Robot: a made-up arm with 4 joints. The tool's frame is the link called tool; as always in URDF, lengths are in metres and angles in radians. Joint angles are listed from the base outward. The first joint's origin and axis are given. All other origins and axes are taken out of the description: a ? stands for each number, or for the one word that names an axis. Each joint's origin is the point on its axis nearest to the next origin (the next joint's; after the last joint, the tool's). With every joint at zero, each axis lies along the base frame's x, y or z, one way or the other. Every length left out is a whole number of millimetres.
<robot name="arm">
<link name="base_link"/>
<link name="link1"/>
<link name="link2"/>
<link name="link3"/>
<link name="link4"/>
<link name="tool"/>
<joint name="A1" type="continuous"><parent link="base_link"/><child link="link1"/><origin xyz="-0.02 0 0.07" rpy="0 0 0"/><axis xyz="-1 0 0"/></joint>
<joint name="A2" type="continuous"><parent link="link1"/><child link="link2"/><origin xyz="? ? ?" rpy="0 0 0"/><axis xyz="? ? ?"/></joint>
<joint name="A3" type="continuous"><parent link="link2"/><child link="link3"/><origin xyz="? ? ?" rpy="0 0 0"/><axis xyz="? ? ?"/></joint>
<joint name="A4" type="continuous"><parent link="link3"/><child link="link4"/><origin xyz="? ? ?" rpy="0 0 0"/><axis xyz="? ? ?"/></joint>
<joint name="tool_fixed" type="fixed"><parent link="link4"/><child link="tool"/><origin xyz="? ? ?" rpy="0 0 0"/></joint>
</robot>
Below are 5 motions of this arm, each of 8 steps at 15 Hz.
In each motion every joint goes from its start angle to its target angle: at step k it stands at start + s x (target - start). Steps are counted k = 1, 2, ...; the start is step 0. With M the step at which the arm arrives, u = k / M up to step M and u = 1 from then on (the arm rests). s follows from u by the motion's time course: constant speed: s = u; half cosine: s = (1 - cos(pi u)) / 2; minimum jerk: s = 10 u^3 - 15 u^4 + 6 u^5.
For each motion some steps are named. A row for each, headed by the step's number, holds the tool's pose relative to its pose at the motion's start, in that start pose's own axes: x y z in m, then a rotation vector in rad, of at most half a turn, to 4 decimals.
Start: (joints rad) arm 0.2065 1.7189 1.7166 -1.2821
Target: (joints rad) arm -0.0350 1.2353 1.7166 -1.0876
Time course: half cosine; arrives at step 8
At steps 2, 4, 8:
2: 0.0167 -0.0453 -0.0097 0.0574 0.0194 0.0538
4: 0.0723 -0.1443 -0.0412 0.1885 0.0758 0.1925
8: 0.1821 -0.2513 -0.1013 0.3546 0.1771 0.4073

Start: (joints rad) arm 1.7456 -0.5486 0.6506 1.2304
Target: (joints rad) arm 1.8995 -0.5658 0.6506 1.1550
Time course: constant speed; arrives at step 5
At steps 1, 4, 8:
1: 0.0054 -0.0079 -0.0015 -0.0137 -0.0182 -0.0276
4: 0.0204 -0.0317 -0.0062 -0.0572 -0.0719 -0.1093
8: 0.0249 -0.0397 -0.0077 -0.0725 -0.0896 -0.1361

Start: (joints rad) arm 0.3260 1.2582 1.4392 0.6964
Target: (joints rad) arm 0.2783 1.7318 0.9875 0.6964
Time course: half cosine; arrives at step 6
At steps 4, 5, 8:
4: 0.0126 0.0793 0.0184 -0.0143 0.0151 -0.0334
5: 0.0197 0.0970 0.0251 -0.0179 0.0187 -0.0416
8: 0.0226 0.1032 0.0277 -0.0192 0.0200 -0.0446

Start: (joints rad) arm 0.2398 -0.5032 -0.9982 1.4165
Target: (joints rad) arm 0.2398 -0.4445 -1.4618 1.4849
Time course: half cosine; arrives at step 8
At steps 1, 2, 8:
1: 0.0010 0.0030 0.0006 -0.0152 0.0026 0.0023
2: 0.0037 0.0116 0.0019 -0.0586 0.0100 0.0088
8: 0.0225 0.0773 -0.0029 -0.4021 0.0675 0.0485

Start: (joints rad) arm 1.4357 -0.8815 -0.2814 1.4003
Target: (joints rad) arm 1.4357 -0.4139 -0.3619 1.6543
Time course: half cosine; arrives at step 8
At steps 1, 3, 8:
1: 0.0037 -0.0044 0.0025 0.0145 0.0097 -0.0024
3: 0.0294 -0.0370 0.0172 0.1185 0.0783 -0.0156
8: 0.0890 -0.1252 0.0318 0.3878 0.2508 -0.0169

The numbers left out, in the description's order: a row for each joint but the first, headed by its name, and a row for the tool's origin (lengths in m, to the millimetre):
A2: xyz 0 0.21 -0.26, axis 0 0 -1
A3: xyz -0.01 0.25 0, axis 0 0 -1
A4: xyz -0.11 -0.04 0, axis 0 1 0
tool: xyz 0.12 0 0.32

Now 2 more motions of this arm.
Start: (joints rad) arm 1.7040 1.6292 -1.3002 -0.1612
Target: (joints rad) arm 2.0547 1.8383 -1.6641 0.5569
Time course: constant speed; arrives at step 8
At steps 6, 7, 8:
6: 0.1573 -0.0290 -0.1351 -0.2669 0.4646 0.0882
7: 0.1788 -0.0374 -0.1612 -0.3175 0.5434 0.0887
8: 0.1987 -0.0476 -0.1877 -0.3694 0.6223 0.0847

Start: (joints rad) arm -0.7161 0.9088 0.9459 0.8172
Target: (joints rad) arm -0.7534 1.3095 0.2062 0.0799
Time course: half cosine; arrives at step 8
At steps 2, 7, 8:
2: -0.0293 0.0213 0.0188 -0.0353 -0.1027 0.0349
7: -0.1893 0.0849 0.0649 -0.1522 -0.6671 0.2953
8: -0.1958 0.0850 0.0648 -0.1539 -0.6929 0.3098

